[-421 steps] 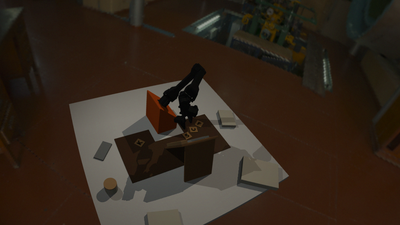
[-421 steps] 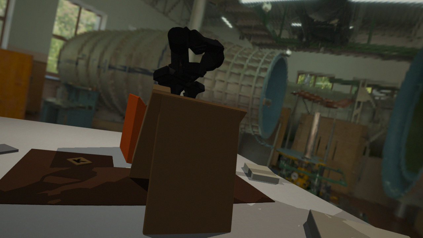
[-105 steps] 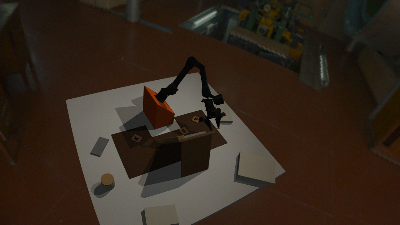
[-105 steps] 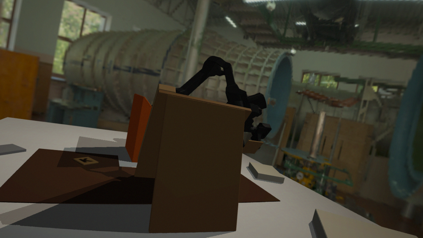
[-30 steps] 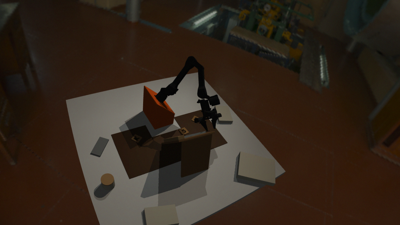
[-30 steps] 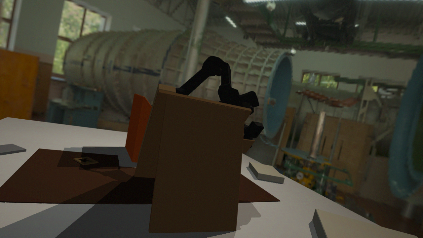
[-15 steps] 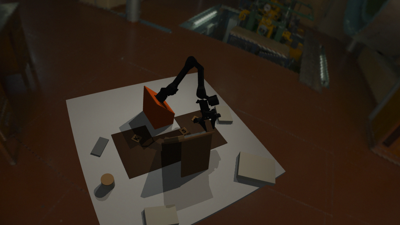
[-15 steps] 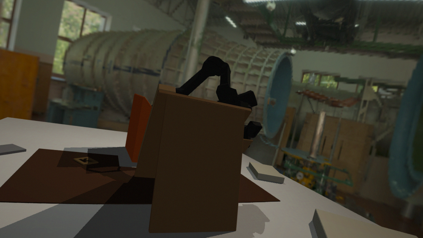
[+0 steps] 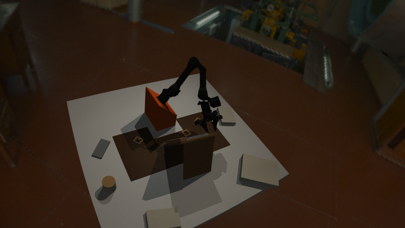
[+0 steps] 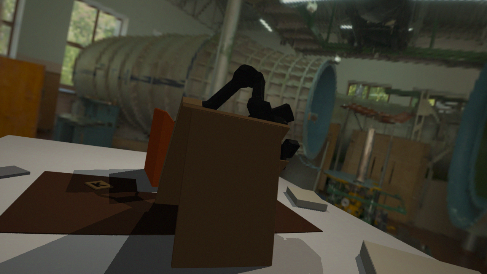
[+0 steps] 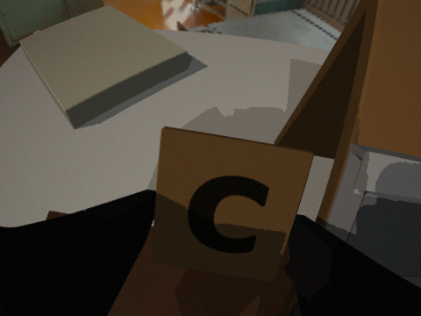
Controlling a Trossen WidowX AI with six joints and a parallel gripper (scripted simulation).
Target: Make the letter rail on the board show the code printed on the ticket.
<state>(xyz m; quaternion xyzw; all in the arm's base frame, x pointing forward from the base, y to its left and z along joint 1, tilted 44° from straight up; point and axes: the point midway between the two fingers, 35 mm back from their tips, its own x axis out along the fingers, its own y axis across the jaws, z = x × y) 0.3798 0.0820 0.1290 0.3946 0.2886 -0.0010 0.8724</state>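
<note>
Now: gripper tip 90 mm past the white ticket, 160 mm to the left of it and 70 mm above it. Also, from my gripper tip: c tile right at my gripper tip; then k tile 300 mm behind, 380 mm to the right, 160 mm below; then dark brown mat 210 mm behind, 170 mm to the right, 170 mm below.
</note>
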